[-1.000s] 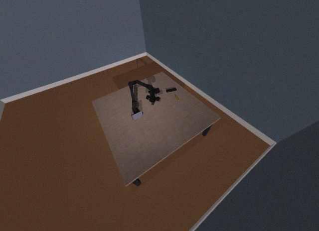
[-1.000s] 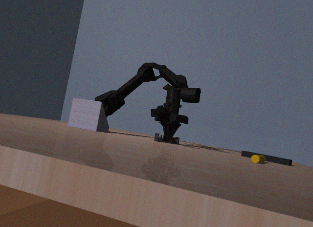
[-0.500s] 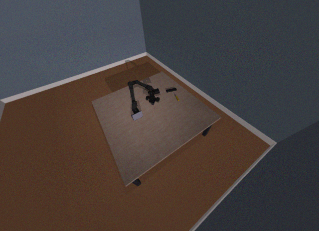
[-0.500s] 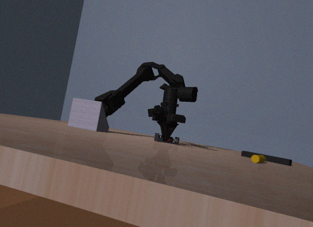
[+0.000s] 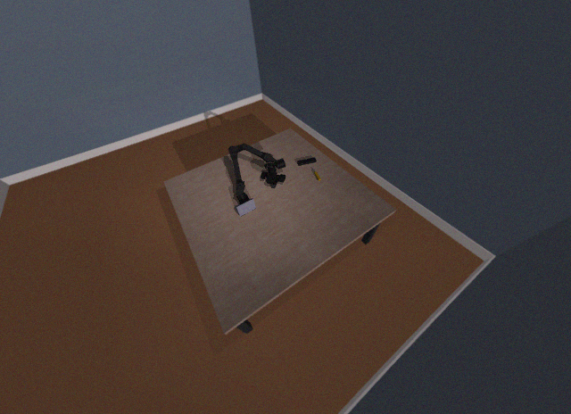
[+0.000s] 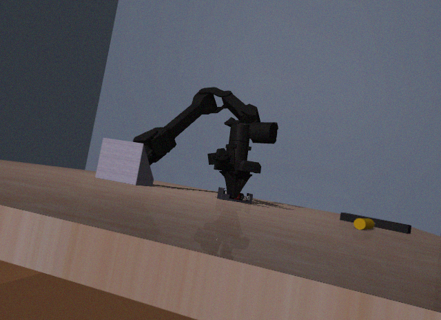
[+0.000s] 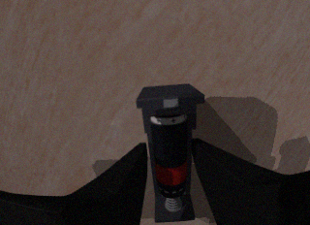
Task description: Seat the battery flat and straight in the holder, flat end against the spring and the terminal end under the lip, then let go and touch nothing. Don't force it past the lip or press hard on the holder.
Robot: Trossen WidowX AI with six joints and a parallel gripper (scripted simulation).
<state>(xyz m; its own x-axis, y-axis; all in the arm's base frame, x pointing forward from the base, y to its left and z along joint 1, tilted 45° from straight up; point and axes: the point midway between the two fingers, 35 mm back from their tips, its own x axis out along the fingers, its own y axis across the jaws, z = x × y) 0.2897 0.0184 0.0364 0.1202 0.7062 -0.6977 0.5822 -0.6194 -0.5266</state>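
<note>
The battery is 1 cm above my gripper tip. Also, from my gripper tip: flat black bar: 37 cm ahead, 3 cm to the left, 1 cm above.
</note>
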